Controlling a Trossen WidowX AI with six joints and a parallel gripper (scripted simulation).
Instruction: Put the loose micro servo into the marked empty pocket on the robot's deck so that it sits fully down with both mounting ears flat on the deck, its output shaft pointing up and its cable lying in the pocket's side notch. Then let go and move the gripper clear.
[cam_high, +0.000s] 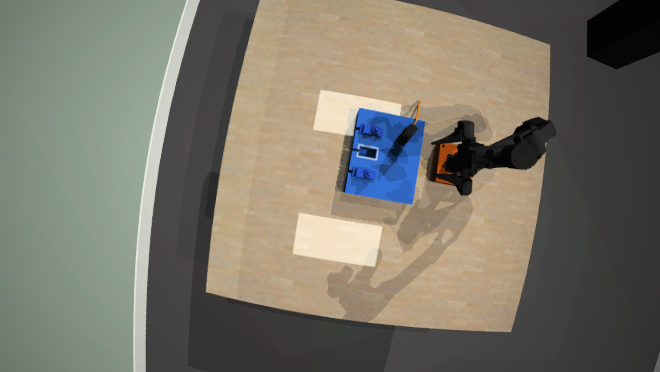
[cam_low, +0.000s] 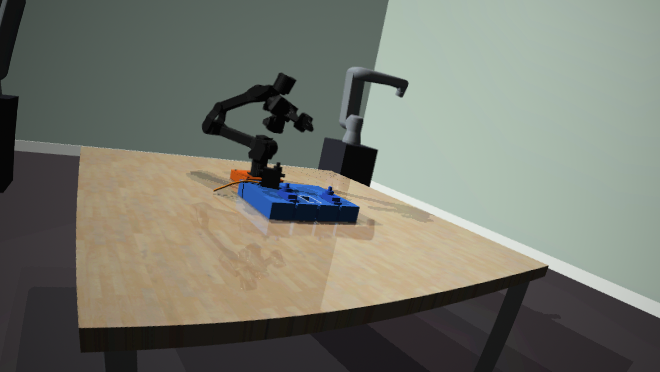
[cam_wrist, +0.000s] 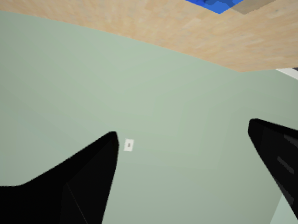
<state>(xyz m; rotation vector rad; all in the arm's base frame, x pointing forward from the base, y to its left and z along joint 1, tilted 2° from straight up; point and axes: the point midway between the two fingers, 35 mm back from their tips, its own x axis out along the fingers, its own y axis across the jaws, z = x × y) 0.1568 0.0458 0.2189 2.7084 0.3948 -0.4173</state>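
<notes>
Right now my gripper tip is 23 cm above the blue deck, 3 cm short of it and 2 cm to the left of it.
</notes>
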